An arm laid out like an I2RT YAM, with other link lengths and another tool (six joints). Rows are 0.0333 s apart.
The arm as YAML. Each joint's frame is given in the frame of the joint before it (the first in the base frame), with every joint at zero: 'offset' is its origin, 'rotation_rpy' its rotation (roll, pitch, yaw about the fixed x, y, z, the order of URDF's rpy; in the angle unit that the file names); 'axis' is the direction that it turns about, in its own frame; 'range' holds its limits. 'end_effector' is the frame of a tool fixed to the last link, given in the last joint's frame.
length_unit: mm
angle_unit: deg
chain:
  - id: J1
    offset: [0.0, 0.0, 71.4]
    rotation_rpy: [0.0, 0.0, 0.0]
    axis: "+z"
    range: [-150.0, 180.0]
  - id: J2
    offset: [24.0, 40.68, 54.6]
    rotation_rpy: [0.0, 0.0, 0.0]
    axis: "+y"
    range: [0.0, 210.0]
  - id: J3
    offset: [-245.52, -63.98, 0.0]
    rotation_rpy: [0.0, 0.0, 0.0]
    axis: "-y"
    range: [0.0, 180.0]
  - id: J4
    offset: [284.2, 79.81, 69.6]
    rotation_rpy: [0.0, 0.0, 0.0]
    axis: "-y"
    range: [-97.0, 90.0]
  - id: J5
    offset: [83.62, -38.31, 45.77]
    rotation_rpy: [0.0, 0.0, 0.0]
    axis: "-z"
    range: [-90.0, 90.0]
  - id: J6
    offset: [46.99, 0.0, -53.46]
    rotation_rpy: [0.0, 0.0, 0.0]
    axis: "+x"
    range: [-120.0, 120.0]
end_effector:
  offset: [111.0, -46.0, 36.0]
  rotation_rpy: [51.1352, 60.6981, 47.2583]
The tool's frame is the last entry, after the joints.
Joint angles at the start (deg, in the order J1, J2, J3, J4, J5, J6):
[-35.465 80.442 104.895 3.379 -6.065 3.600]
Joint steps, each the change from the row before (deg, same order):
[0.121 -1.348 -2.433 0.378 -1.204 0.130]
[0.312 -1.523 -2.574 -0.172 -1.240 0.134]
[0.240 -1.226 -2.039 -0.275 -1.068 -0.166]
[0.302 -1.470 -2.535 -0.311 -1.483 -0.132]
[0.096 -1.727 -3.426 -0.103 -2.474 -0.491]
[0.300 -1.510 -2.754 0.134 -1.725 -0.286]
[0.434 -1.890 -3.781 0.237 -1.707 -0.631]
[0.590 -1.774 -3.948 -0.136 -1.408 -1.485]
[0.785 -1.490 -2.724 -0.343 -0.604 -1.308]
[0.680 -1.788 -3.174 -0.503 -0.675 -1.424]
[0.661 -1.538 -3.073 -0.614 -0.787 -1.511]
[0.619 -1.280 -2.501 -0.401 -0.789 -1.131]
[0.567 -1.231 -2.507 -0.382 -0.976 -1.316]
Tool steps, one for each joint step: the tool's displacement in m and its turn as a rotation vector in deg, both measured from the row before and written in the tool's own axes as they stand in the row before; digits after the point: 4 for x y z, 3 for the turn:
[0.0067 0.0011 -0.0057 -0.734 1.201 0.542]
[0.0090 0.0017 -0.0069 -0.643 1.741 0.693]
[0.0076 0.0015 -0.0057 -0.612 1.517 0.328]
[0.0105 0.0020 -0.0070 -0.861 1.968 0.553]
[0.0154 0.0014 -0.0086 -1.484 2.691 0.447]
[0.0112 0.0030 -0.0070 -1.255 1.805 0.542]
[0.0163 0.0020 -0.0095 -1.206 2.295 0.392]
[0.0204 0.0012 -0.0099 -1.086 2.759 -0.267]
[0.0136 0.0038 -0.0073 -0.872 1.836 -0.330]
[0.0155 0.0031 -0.0090 -0.803 2.092 -0.399]
[0.0176 0.0026 -0.0082 -0.865 2.338 -0.379]
[0.0144 0.0036 -0.0064 -0.966 1.841 -0.139]
[0.0150 0.0039 -0.0061 -1.176 1.893 -0.248]

